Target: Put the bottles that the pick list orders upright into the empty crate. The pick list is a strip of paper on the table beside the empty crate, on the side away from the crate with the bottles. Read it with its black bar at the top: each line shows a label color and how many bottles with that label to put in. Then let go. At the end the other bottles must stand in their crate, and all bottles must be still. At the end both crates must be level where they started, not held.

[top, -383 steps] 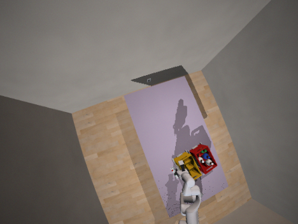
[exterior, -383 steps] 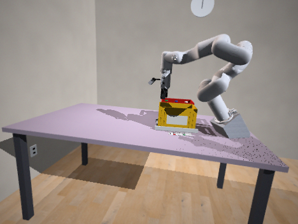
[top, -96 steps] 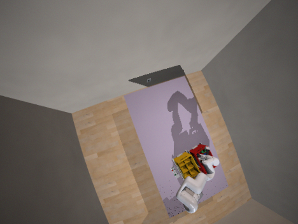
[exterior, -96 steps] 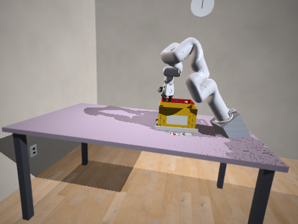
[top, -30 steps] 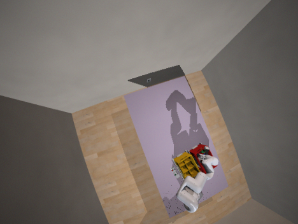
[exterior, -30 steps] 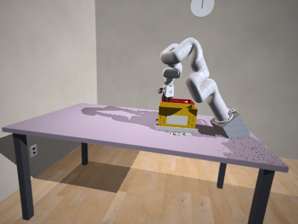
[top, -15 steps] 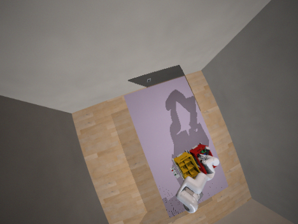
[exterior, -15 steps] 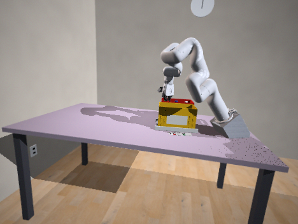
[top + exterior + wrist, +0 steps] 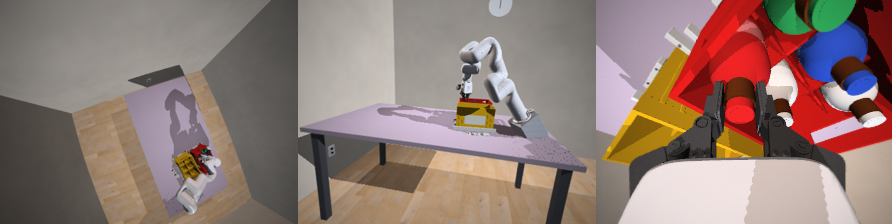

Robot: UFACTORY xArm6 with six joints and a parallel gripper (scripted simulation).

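Now: hand 4 cm short of the green-label bottle, 8 cm to the left of it and 10 cm above it. From my hand the other things lie so: red crate (7 cm behind, 7 cm to the right, 11 cm below); then blue-label bottle (5 cm behind, 12 cm to the right, 10 cm below); then yellow crate (13 cm behind, 14 cm to the left, 11 cm below).
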